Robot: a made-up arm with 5 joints.
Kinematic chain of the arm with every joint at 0, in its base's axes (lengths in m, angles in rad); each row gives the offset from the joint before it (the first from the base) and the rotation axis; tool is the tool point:
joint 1: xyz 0 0 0.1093 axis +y
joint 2: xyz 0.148 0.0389 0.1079 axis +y
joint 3: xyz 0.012 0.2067 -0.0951 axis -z
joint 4: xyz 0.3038 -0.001 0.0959 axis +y
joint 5: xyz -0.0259 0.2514 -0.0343 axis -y
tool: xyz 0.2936 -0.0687 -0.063
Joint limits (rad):
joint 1: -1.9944..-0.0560
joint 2: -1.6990..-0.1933
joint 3: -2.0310..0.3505
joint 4: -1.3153..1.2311
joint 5: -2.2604..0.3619
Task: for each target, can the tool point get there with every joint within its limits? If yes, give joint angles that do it. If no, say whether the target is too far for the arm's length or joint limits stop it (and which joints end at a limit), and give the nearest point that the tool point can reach.
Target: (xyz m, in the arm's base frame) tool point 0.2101 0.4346 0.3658
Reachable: yes | joints -1.0419 -0.9239 -0.4882 0.3985 -1.7156
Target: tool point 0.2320 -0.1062 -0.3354
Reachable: no: joint limits stop it (at a limit: joint 1, joint 3) | nearest point 0.1892 0.2182 -0.0695 | short by 0.422 m
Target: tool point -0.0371 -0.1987 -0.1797
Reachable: no: joint limits stop it (at a limit: joint 1, joint 3, joint 4) | nearest point -0.0946 0.1604 -0.0008 | short by 0.405 m
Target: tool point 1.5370 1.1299 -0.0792
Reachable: no: too far | nearest point 0.6909 0.6025 0.1862 | short by 1.032 m
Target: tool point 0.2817 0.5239 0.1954
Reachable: yes | joints -1.8176 -0.3160 -1.8355 -0.6956 -1.9494
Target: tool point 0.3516 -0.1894 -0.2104
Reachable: no: joint limits stop it (at a limit: joint 1, joint 3) | nearest point 0.2499 0.1823 0.0008 | short by 0.439 m
